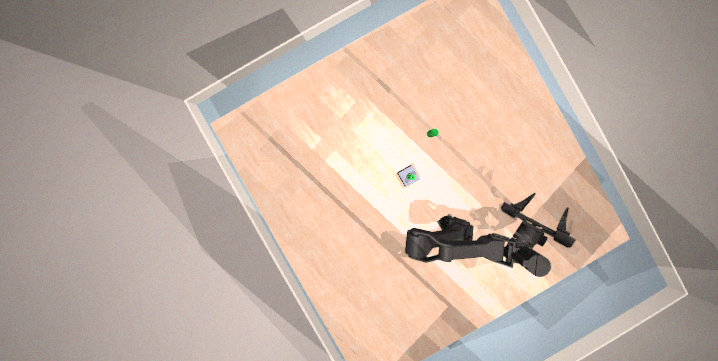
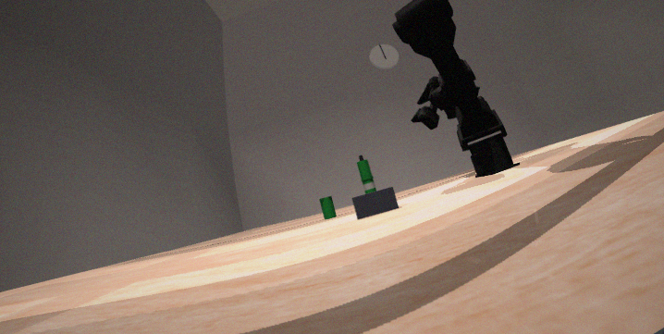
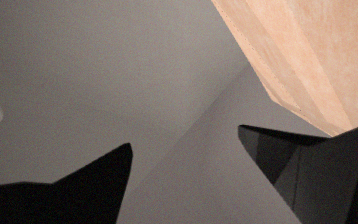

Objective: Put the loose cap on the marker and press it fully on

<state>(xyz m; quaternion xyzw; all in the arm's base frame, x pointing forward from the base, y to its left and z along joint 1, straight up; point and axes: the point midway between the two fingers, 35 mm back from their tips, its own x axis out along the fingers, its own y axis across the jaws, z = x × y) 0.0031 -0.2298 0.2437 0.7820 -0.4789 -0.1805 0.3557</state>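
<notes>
The green cap lies 34 cm ahead of my gripper tip, 22 cm below it and 14 cm to the left of it. Also, from my gripper tip: dark holder block (30 cm to the left, 24 cm ahead, 23 cm below); then green marker (30 cm to the left, 24 cm ahead, 17 cm below).
</notes>
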